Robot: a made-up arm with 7 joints. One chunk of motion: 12 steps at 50 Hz.
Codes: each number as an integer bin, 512 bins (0 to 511) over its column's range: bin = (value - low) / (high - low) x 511, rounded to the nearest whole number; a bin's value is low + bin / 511 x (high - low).
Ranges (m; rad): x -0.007..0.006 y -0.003..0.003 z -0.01..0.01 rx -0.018..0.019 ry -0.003..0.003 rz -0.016..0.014
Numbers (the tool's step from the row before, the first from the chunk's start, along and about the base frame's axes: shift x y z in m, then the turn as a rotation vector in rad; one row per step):
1: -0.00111 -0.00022 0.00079 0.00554 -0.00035 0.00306
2: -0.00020 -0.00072 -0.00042 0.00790 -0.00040 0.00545
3: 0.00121 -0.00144 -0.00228 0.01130 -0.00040 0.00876
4: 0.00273 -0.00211 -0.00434 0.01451 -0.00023 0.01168
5: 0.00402 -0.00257 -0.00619 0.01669 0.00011 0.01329
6: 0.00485 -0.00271 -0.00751 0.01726 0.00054 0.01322
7: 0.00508 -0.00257 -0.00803 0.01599 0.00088 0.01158
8: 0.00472 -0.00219 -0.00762 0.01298 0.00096 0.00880
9: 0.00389 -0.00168 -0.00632 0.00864 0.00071 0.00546
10: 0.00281 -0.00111 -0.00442 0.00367 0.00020 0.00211
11: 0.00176 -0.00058 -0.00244 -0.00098 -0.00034 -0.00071
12: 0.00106 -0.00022 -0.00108 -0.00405 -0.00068 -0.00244
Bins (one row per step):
1: 232 237 276 325 226 325
2: 267 194 245 358 221 365
3: 323 133 197 405 221 422
4: 382 76 145 449 236 471
5: 433 37 97 479 265 499
6: 466 25 64 487 301 498
7: 475 37 50 469 330 470
8: 461 69 61 428 337 422
9: 428 112 94 368 316 366
10: 386 161 143 299 273 308
11: 344 206 193 235 227 260
12: 317 237 228 193 198 231

